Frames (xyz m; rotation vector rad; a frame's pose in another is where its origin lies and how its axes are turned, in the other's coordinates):
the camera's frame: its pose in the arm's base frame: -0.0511 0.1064 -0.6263 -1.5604 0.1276 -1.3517
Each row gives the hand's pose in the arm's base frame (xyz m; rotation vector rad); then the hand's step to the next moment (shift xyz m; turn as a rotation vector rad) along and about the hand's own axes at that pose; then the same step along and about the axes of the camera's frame.
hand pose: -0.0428 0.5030 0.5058 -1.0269 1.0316 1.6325
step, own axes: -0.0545 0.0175 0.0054 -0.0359 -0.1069 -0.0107
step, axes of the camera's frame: 0.0441 -0.0367 -0.0033 0.0458 0.0459 0.0929
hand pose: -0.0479 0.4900 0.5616 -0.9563 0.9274 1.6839
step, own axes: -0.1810 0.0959 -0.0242 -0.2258 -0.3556 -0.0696
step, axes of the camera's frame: 0.1688 -0.0909 -0.0760 0.2635 0.1416 0.3046
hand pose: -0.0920 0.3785 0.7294 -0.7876 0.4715 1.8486
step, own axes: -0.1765 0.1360 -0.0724 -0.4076 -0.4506 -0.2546
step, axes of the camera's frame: 0.1646 0.0239 -0.1650 0.4617 0.3320 0.3325
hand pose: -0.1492 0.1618 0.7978 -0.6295 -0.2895 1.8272
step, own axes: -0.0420 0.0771 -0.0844 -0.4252 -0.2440 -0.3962
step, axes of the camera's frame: -0.0186 0.1018 -0.0642 0.3537 0.4924 0.1724
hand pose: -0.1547 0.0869 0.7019 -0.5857 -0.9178 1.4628
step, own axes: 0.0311 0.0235 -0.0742 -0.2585 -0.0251 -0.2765
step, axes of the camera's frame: -0.0515 0.0396 0.0530 0.1090 0.3579 0.0626
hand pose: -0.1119 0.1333 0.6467 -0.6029 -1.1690 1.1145
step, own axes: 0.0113 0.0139 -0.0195 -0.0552 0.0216 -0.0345
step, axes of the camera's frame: -0.0165 0.0076 0.0193 -0.0027 0.0677 -0.0107
